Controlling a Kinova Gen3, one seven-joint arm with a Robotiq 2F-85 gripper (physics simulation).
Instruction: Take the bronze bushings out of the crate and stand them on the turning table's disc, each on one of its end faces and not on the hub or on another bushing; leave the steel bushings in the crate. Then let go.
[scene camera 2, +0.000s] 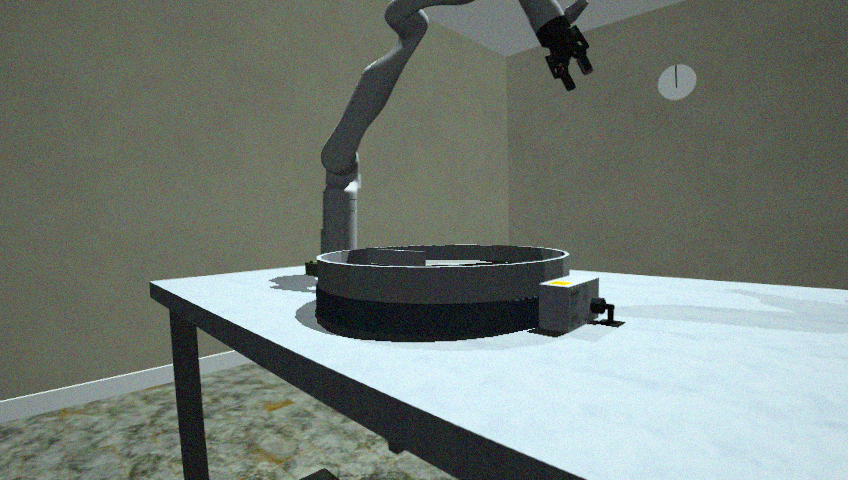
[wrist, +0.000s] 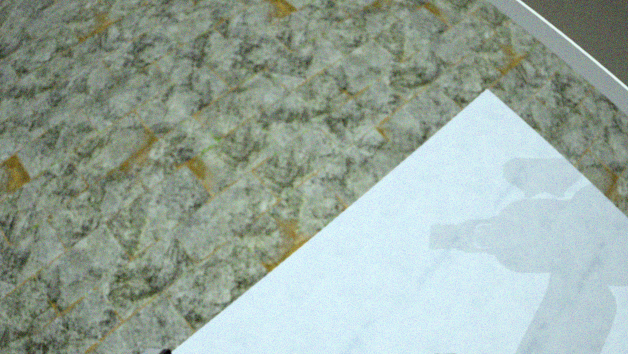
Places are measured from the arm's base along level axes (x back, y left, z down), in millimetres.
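Pixels of known places: gripper, fingertip midpoint: (scene camera 2: 580, 81).
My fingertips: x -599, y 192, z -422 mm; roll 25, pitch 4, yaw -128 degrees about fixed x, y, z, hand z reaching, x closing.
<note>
For each thing: its top centre in the pictures, then the offset to it from my fingertips. "spot": a spot on its surface instead. Level surfaces: height alone.
- grey panel, surface spot: (scene camera 2: 386, 257) spot: dx +286, dy -353, dz +383 mm
- grey box, middle of its top: (scene camera 2: 570, 280) dx -87, dy -407, dz +394 mm
- black crank-like part, surface spot: (scene camera 2: 604, 306) spot: dx -127, dy -386, dz +430 mm
- white tabletop, its level: dz +452 mm
My gripper (scene camera 2: 578, 77) is open and empty, high above the table and to the right of the turning table. A small dark part of it shows at the bottom edge of the wrist view. The turning table (scene camera 2: 440, 286) has a tall grey round wall on a black base. A narrow pale strip shows inside over the wall's edge; the wall hides most of the inside. A grey panel (scene camera 2: 386, 257) stands inside at the left; I cannot tell what it belongs to. No bronze or steel bushings and no clearly recognisable crate show in either view.
A grey box (scene camera 2: 562, 308) with a yellow label and a black crank-like part (scene camera 2: 604, 306) stands against the turning table's right side. The arm's base (scene camera 2: 339, 220) stands behind it. The white tabletop (scene camera 2: 684, 380) (wrist: 400, 240) carries arm shadows; its corner and the floor (wrist: 200, 150) show in the wrist view.
</note>
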